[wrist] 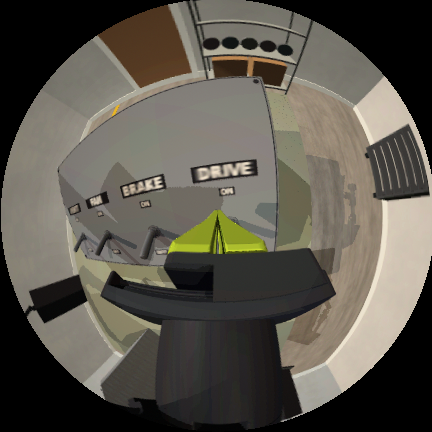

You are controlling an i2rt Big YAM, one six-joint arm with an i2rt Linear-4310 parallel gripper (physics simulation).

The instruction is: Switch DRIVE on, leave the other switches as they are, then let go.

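Places are measured from the arm's base along level axes (x ahead, y left, z up), in millimetres.
Where they show: gripper, fingertip midpoint: (217, 214).
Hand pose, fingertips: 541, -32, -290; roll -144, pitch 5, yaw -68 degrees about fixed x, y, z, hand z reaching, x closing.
After its pixels a point has its place, as x, y, z.
The grey switch panel (165, 115) @[636, 76, -276] fills the middle of the view. The DRIVE label (224, 171) @[593, -19, -308] is at its right, with a small ON label (227, 191) @[572, -31, -318] below it. My gripper (217, 214) @[541, -32, -290] is shut and empty, its green fingertips below that ON label. The fingers hide most of the DRIVE switch, so its position cannot be told. The BRAKE switch (149, 242) @[468, 45, -313], the FAN switch (103, 242) @[413, 151, -317] and the leftmost switch (80, 242) @[355, 256, -319] point down, away from their ON labels.
A screw (256, 81) @[720, -18, -263] sits at the panel's top right corner. Behind the panel is a shelf rack (250, 23) with several dark round things. A dark slatted object (400, 167) is at the right, and a black box (59, 297) at the lower left.
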